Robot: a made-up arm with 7 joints. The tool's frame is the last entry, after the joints.
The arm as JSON. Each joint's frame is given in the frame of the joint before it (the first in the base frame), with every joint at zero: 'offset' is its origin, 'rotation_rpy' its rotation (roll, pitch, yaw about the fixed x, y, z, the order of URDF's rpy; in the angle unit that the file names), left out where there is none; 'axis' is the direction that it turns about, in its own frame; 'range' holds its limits. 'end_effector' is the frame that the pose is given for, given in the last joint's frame.
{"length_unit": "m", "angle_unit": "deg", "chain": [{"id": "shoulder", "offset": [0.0, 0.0, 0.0], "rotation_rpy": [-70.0, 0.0, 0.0], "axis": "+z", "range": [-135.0, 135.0]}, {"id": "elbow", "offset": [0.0, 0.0, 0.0], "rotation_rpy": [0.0, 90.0, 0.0], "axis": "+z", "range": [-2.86, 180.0]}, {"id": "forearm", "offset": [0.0, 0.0, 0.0], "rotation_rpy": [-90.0, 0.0, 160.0], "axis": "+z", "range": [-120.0, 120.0]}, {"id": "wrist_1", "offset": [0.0, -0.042, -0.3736], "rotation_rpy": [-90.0, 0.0, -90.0], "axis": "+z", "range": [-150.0, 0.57]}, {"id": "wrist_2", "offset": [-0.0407, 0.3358, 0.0], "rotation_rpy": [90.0, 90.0, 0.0], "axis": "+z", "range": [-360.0, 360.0]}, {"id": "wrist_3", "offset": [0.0, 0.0, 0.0], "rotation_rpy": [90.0, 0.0, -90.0], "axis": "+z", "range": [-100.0, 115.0]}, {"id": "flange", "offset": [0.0, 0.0, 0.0], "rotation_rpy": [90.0, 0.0, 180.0], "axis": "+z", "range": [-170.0, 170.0]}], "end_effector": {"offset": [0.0, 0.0, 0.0]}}
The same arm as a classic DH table. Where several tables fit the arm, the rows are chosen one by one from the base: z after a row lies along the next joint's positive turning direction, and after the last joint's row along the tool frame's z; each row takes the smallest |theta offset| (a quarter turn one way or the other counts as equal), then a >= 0, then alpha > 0; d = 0 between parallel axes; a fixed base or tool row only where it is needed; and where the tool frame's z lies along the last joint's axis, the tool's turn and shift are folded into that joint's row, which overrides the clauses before.
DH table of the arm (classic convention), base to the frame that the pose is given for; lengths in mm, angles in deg. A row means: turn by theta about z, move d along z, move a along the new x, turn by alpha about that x. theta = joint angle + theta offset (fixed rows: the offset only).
base (fixed): d 0, theta offset 0, a 0, alpha -70
shoulder: d 0, theta offset 90, a 0, alpha 90
elbow: d 0, theta offset 70, a 0, alpha -90
forearm: d -373.6, theta offset -90, a 42, alpha -90
wrist_1: d 0, theta offset 0, a -40.7, alpha 90
wrist_2: d -335.8, theta offset 0, a 0, alpha -90
wrist_3: d 0, theta offset 0, a 0, alpha 90
flange: d 0, theta offset 0, a 0, alpha 0
Joint limits (deg, base to tool): -135..135 -2.86..180 -120..120 -150..0.57 -360..360 -100..115 -170..170

